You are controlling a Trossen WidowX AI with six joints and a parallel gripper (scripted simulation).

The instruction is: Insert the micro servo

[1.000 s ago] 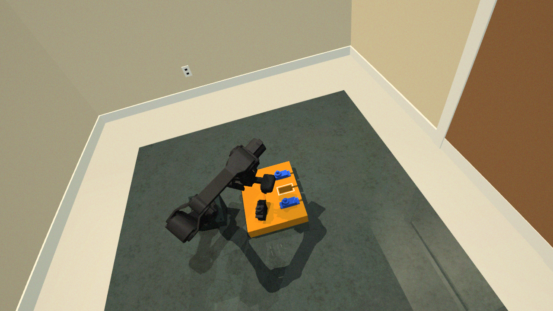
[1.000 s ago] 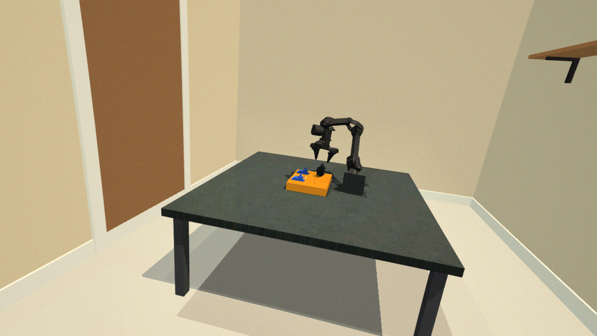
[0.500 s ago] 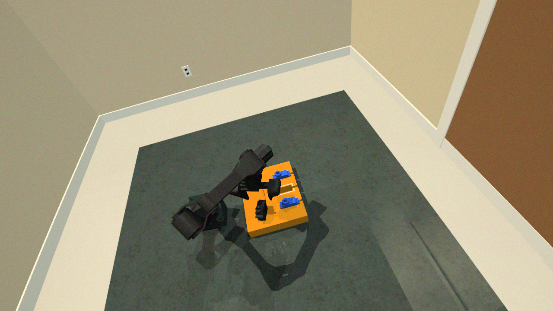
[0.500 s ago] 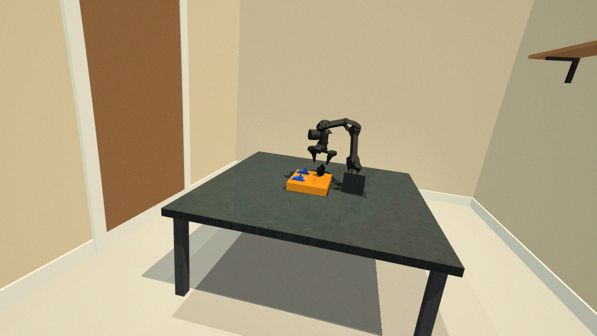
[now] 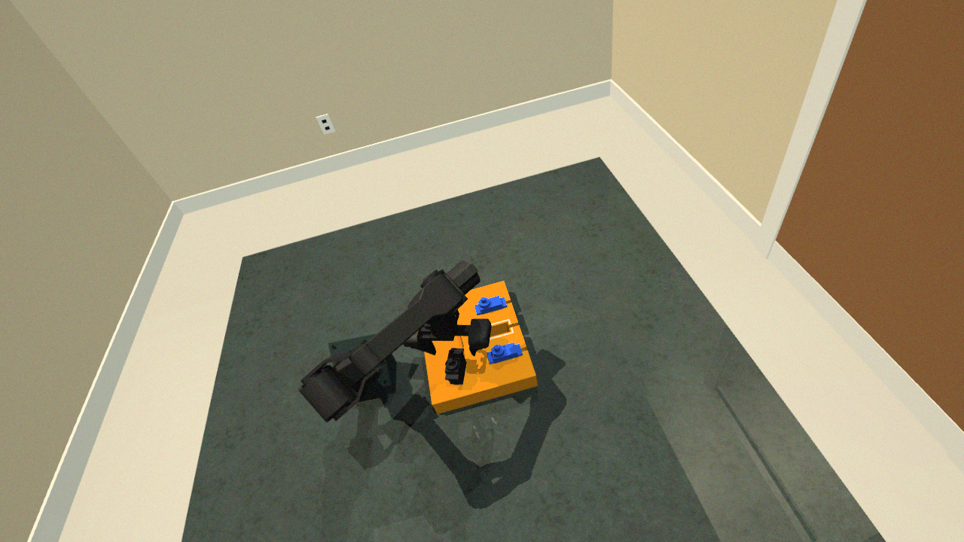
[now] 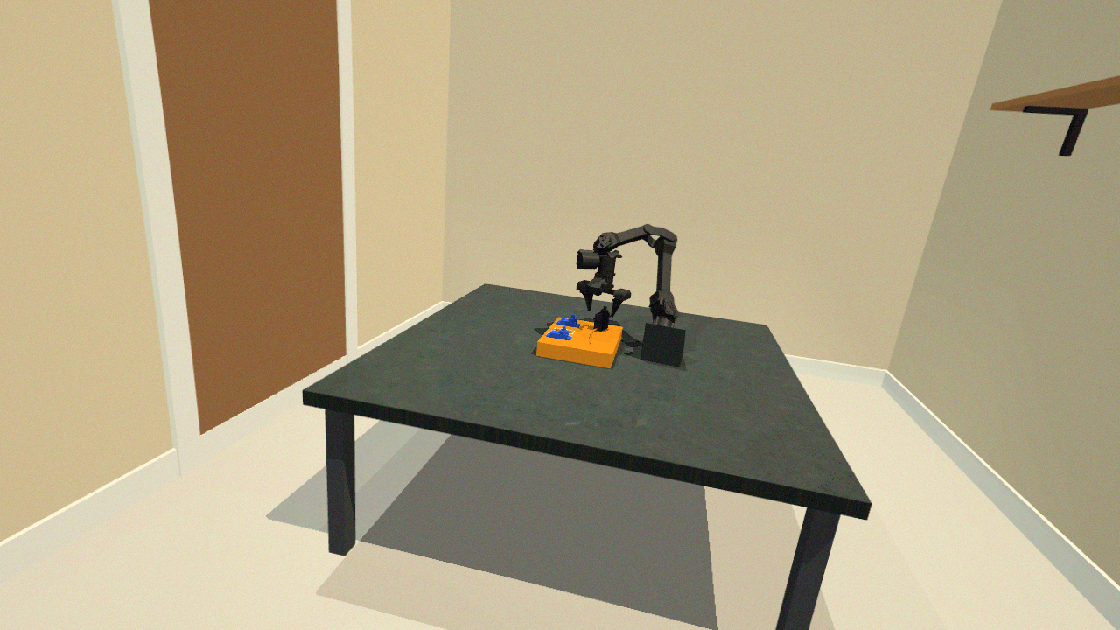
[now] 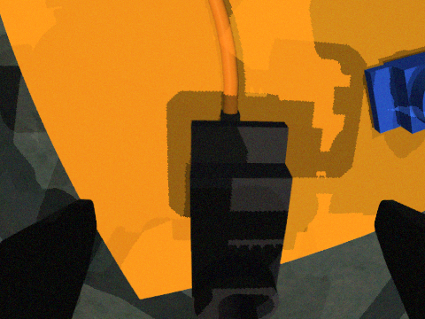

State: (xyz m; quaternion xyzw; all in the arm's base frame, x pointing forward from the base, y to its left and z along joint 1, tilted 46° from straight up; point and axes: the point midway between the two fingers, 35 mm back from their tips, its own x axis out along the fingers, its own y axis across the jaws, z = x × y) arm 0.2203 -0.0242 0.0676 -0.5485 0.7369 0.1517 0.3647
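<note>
Now: the orange deck 8 cm to the left of my gripper tip and 8 cm below it.
</note>
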